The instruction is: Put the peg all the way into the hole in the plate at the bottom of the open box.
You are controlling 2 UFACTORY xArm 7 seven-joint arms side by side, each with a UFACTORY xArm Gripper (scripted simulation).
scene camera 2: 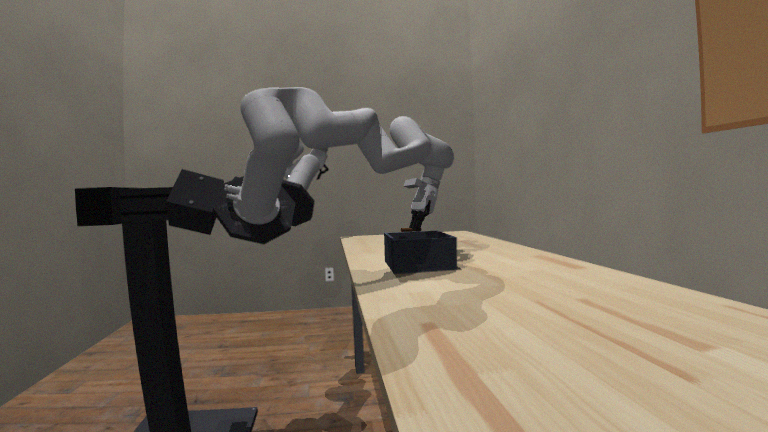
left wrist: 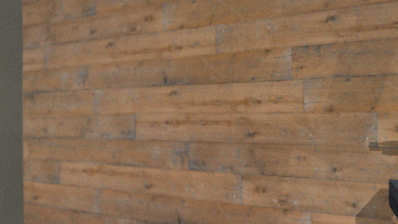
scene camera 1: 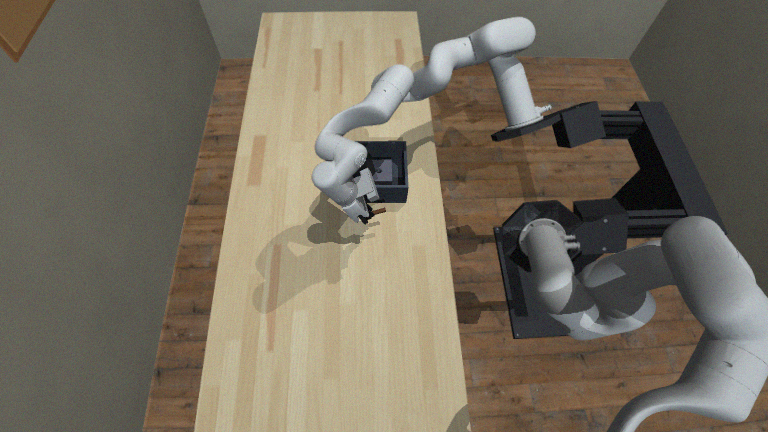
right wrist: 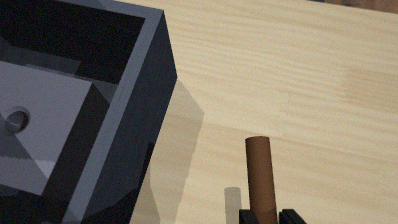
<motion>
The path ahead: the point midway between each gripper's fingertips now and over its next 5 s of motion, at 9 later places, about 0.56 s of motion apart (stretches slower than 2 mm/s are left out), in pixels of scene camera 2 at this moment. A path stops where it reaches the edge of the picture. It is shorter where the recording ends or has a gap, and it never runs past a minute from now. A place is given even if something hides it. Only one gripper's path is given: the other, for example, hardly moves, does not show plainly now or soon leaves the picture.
My right gripper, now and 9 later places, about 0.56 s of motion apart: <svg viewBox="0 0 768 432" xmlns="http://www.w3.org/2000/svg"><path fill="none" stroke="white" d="M414 229L413 229L414 230L416 229L420 227L420 226L420 227L420 233L420 236L421 238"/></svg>
</motion>
